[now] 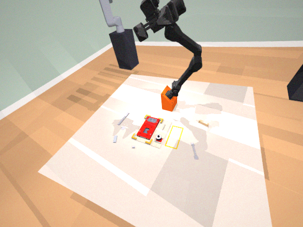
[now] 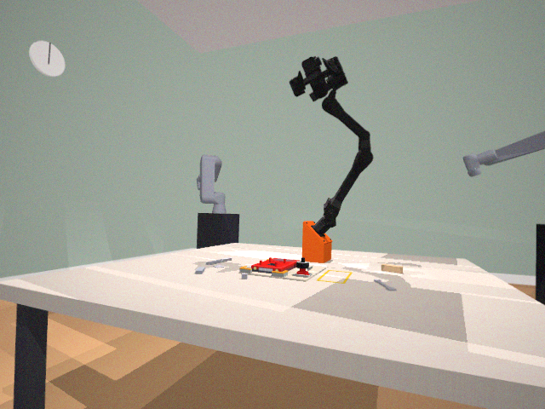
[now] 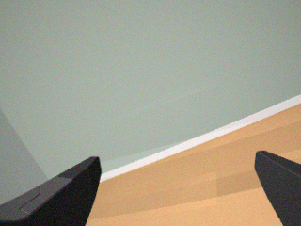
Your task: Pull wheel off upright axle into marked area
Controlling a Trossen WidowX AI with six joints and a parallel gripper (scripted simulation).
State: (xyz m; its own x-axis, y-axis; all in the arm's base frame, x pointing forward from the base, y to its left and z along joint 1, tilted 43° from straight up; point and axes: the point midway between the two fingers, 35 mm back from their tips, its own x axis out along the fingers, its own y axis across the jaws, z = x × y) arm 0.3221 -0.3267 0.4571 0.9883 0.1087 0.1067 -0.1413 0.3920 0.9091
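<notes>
Right now the black wheel is 66 cm below my gripper tip and 2 cm ahead of it. The rest, counted from my gripper tip: wooden block: 68 cm below, 25 cm behind, 24 cm to the left.
</notes>
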